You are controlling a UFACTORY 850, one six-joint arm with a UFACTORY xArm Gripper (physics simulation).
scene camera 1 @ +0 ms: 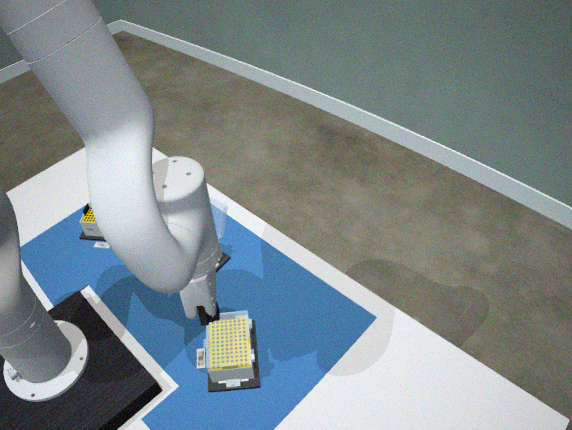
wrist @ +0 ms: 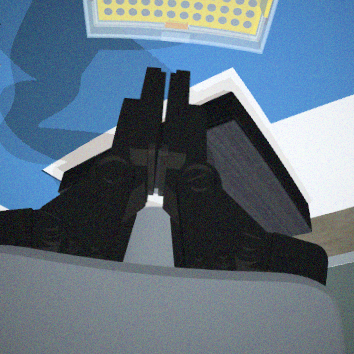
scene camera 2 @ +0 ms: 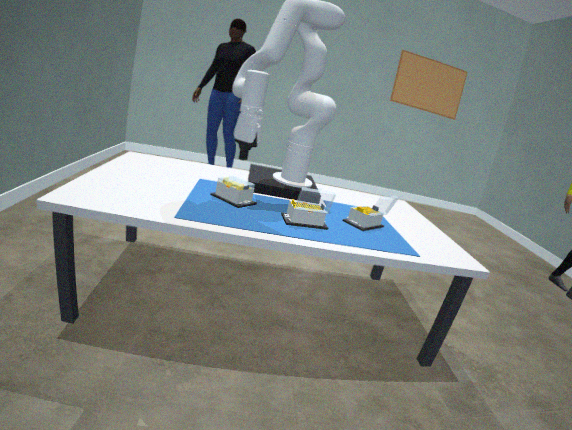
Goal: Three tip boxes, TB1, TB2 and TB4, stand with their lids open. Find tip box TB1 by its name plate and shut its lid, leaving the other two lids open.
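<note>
A grey tip box [scene camera 1: 231, 376] [scene camera 2: 235, 194] with a yellow rack stands nearest my gripper; its clear lid [wrist: 175, 36] lies down over the rack. A second box [scene camera 2: 306, 216] stands mid-mat with its clear lid [scene camera 1: 220, 222] [scene camera 2: 328, 200] upright; the arm hides most of it in scene camera 1. A third box [scene camera 1: 91, 228] [scene camera 2: 366, 219] stands at the far end, its lid [scene camera 2: 386, 205] raised. The name plates [scene camera 1: 201, 358] [scene camera 1: 101, 245] are too small to read, so which box is TB1 cannot be told. My gripper [scene camera 1: 211, 320] [scene camera 2: 243, 158] [wrist: 165, 95] is shut and empty, above and beside the nearest box, apart from it.
The boxes stand on a blue mat [scene camera 1: 310, 310] [scene camera 2: 240, 223] on a white table [scene camera 1: 425, 370] [scene camera 2: 120, 190]. The arm's dark base block [scene camera 1: 115, 370] [wrist: 250, 175] is beside the mat. A person [scene camera 2: 227, 75] stands behind the table. The arm passes over the mat's far half.
</note>
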